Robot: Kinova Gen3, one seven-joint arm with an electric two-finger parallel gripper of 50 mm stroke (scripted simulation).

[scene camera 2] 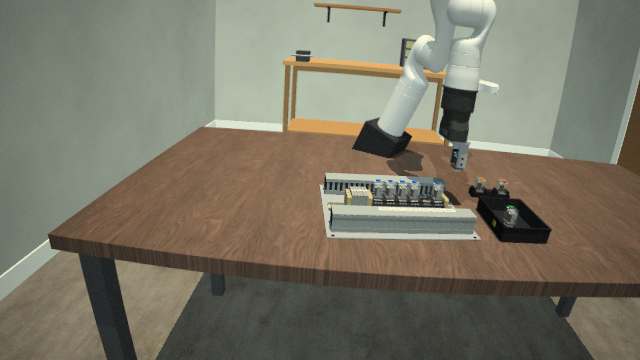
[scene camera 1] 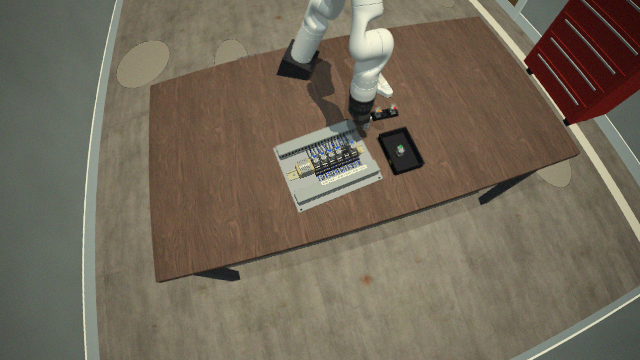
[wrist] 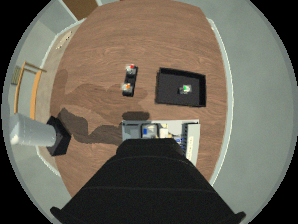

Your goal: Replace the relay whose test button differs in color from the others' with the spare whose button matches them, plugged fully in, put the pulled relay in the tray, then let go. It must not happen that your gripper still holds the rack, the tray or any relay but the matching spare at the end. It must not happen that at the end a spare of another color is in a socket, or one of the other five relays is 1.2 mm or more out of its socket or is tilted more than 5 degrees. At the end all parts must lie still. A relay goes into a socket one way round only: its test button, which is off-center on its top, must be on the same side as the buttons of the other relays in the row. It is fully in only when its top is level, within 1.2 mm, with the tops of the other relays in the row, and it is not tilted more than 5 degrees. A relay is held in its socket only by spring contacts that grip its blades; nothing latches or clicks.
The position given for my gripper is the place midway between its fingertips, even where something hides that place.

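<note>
There's a black tray [scene camera 2: 529,228] here, and you'd find that same black tray [scene camera 1: 389,140] [wrist: 171,79] in those other views too. As for my gripper [scene camera 2: 456,165], I can see it there, and the wrist view has my gripper [wrist: 149,128] as well.
</note>
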